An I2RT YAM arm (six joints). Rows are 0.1 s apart.
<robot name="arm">
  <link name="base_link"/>
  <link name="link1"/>
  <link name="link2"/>
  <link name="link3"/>
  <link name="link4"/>
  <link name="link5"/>
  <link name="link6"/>
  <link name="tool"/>
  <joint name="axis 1" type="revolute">
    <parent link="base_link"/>
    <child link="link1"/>
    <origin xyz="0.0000 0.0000 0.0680"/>
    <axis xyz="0 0 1"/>
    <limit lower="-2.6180" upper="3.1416"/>
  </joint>
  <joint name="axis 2" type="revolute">
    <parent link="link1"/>
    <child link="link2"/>
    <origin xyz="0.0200 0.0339 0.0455"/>
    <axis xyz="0 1 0"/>
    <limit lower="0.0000" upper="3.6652"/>
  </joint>
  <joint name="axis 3" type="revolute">
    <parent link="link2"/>
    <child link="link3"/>
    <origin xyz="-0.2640 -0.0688 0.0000"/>
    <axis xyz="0 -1 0"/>
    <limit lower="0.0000" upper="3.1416"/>
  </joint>
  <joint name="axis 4" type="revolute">
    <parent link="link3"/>
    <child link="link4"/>
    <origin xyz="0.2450 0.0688 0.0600"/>
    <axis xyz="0 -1 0"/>
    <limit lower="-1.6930" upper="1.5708"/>
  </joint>
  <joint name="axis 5" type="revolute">
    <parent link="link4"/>
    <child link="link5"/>
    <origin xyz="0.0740 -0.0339 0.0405"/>
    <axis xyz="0 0 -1"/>
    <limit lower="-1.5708" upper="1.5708"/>
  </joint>
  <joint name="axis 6" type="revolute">
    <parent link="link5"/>
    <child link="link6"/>
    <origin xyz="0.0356 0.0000 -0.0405"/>
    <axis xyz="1 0 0"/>
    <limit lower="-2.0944" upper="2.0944"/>
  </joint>
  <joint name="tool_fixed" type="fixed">
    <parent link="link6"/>
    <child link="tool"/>
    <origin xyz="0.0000 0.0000 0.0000" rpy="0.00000 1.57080 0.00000"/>
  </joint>
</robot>
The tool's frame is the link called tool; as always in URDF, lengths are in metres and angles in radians.
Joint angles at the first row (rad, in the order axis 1, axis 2, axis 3, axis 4, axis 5, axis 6):
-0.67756 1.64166 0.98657 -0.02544 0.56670 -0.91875
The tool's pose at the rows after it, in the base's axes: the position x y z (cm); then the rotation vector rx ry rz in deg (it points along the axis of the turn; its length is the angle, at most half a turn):
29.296 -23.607 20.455 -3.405 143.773 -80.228
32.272 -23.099 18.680 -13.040 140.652 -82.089
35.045 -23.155 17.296 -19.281 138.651 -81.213
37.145 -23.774 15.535 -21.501 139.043 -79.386
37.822 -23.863 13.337 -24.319 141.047 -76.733
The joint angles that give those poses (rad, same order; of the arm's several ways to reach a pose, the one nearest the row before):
-0.62866 1.73585 1.05174 0.05927 0.55164 -0.96369
-0.57501 1.83674 1.07872 0.18627 0.54103 -1.06027
-0.54249 1.93930 1.15049 0.23489 0.51000 -1.10738
-0.53125 2.04204 1.23128 0.23780 0.49118 -1.10957
-0.52685 2.10707 1.25082 0.23778 0.46919 -1.11361

